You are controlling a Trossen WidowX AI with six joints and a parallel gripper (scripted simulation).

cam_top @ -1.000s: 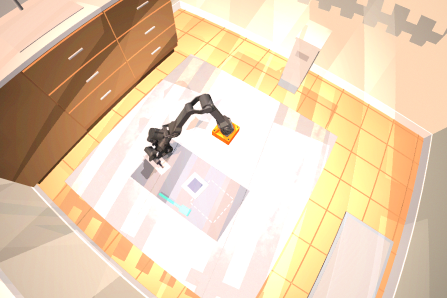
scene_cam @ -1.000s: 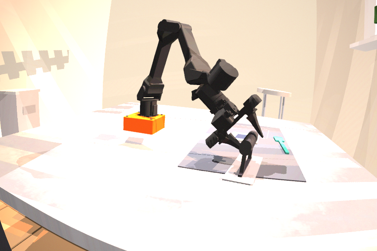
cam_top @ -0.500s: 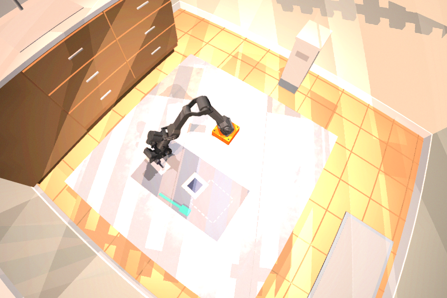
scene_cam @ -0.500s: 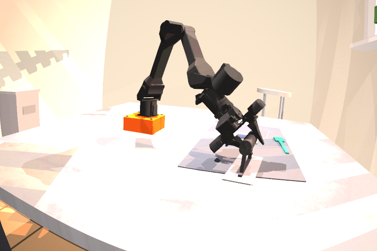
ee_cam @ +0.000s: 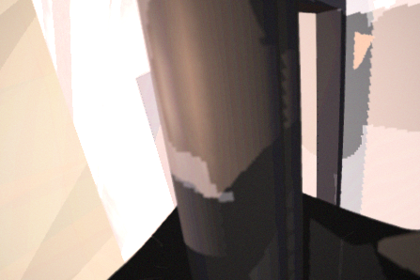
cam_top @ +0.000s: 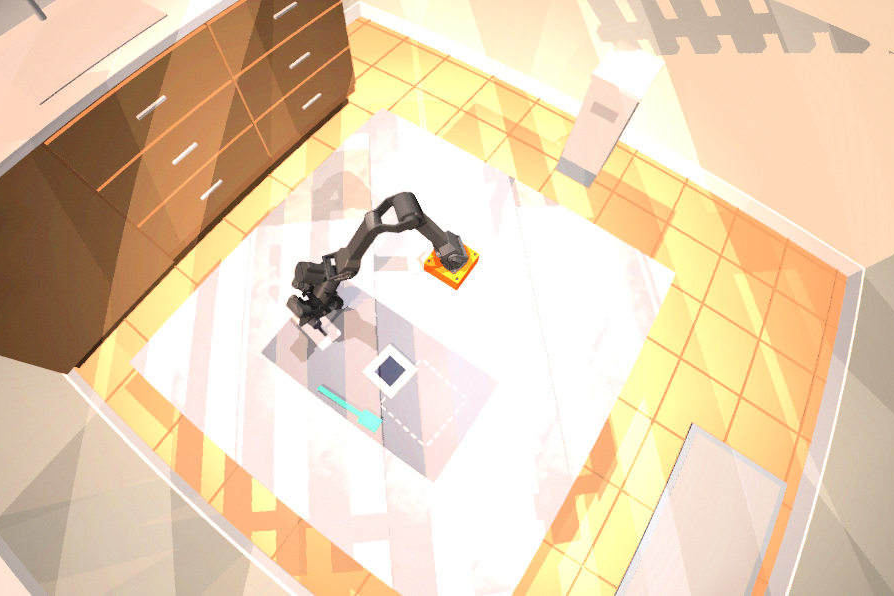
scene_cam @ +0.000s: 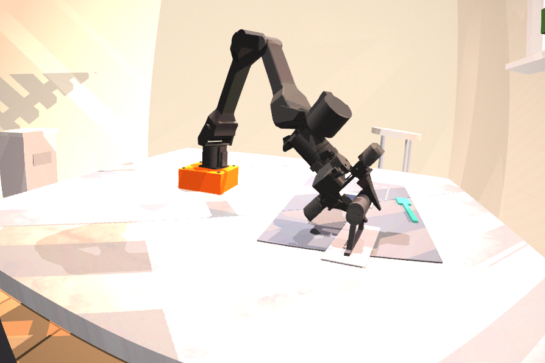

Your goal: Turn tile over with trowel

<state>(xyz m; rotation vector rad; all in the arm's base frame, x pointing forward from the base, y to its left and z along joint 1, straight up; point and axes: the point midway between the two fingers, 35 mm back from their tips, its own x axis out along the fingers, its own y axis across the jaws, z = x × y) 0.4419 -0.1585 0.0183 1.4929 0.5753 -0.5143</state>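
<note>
Right now my gripper tip is 8 cm past the grey mat, 24 cm to the right of it and 7 cm above it. The rest, counted from my gripper tip: teal trowel 6 cm ahead, 28 cm to the left, 5 cm below; white tile 10 cm behind, 27 cm to the left, 4 cm below; grey trowel 3 cm behind, 1 cm below.
</note>
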